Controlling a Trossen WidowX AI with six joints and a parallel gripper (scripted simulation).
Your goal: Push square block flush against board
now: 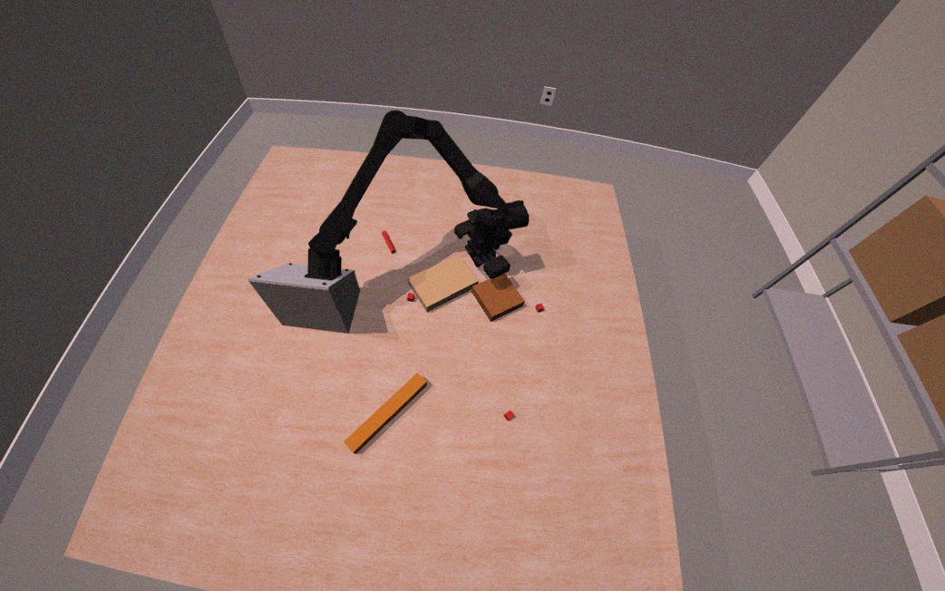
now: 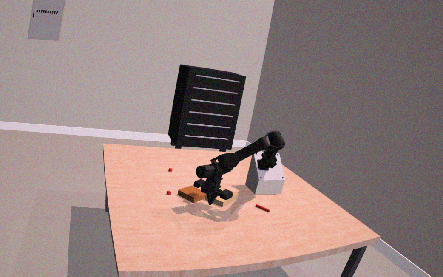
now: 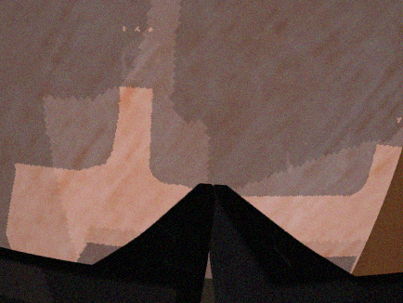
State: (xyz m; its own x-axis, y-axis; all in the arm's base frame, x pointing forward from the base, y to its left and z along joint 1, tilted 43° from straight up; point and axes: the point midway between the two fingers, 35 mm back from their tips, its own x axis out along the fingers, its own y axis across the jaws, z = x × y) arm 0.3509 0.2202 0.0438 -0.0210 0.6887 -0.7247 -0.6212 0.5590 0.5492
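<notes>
Now: gripper tip 90 mm past the light tan board, 80 mm to the left of it and 10 mm below it. From my gripper tip the other things lie so: long orange bar: 170 mm behind, 440 mm to the right, 10 mm above; then red stick: 270 mm behind, 50 mm to the left; then brown square block: 60 mm ahead, 100 mm to the right, 10 mm above.
</notes>
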